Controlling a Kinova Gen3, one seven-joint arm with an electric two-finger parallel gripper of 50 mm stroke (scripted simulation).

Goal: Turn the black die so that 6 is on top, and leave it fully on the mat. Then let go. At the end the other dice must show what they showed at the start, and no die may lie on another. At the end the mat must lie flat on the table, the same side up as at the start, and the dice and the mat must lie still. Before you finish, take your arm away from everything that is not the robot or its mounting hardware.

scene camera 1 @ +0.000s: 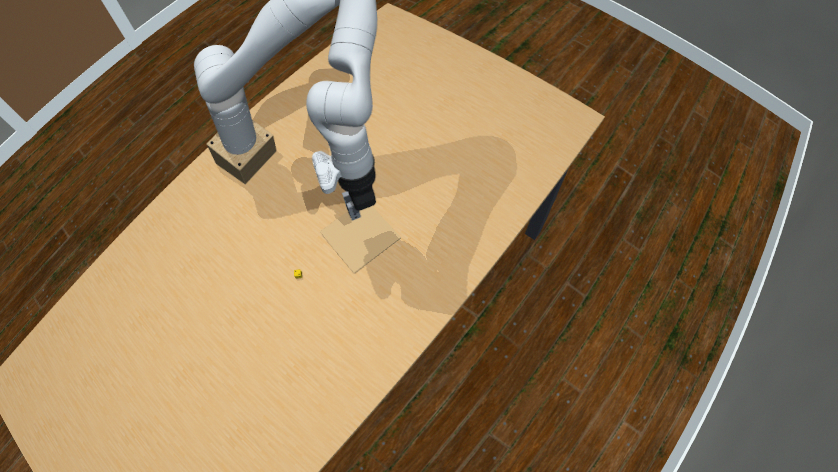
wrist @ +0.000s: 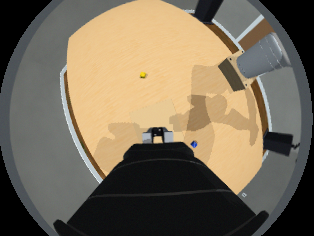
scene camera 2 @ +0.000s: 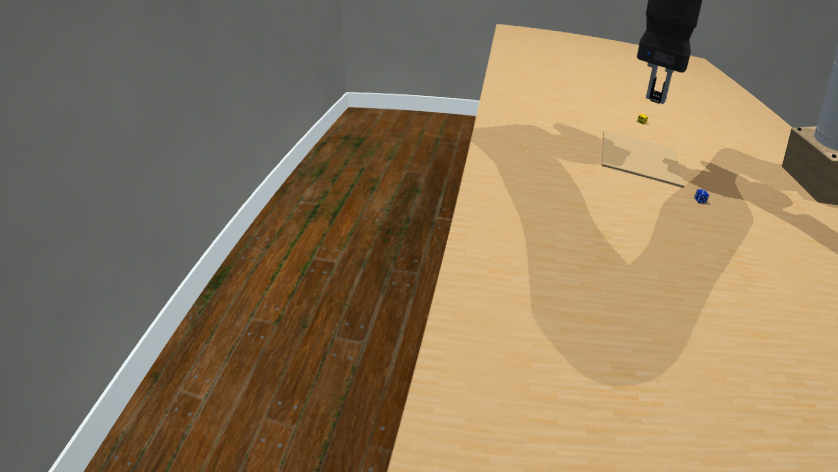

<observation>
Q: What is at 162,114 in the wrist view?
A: A tan mat.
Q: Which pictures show the tan mat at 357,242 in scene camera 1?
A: Scene camera 1, the wrist view and scene camera 2: all of them.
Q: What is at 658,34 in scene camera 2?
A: The gripper.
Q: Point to a tan mat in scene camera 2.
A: At 646,159
</observation>
